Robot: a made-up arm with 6 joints.
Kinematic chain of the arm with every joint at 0, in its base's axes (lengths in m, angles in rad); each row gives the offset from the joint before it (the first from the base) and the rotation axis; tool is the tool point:
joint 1: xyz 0 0 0.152 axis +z
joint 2: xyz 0 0.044 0 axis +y
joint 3: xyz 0 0 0.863 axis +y
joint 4: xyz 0 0 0.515 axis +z
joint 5: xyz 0 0 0 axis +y
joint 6: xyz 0 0 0.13 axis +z
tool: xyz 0 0 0
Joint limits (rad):
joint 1: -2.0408..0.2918
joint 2: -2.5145..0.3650
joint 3: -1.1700..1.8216
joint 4: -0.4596..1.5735
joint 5: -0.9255..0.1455
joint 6: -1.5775..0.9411
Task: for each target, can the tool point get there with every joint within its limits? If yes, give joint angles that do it. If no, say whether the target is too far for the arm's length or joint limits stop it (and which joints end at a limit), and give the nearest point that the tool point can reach.
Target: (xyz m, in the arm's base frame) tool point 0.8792 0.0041 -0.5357
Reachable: no: joint limits stop it (at a limit: joint 1, joint 3, joint 4, joint 5) | nearest point 0.3465 0.4831 -0.8537 | short by 0.784 m
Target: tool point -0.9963 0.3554 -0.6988
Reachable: yes | joints -0.3268 -1.8718 -0.8476 0.7229 -0.3220 0.7333
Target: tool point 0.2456 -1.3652 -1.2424
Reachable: no: too far | nearest point -0.2131 -0.1265 -1.0770 | short by 1.331 m
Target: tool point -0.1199 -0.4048 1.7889
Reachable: no: too far | nearest point -0.1070 -0.3613 1.6129 | short by 0.182 m
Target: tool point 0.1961 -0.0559 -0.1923
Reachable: no: joint limits stop it (at a limit: joint 1, joint 3, joint 5) | nearest point 0.1221 0.0844 -1.0011 | short by 0.824 m
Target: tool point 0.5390 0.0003 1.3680
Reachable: yes | joints -0.0584 0.0087 1.0491 0.2536 -0.3842 -1.1309
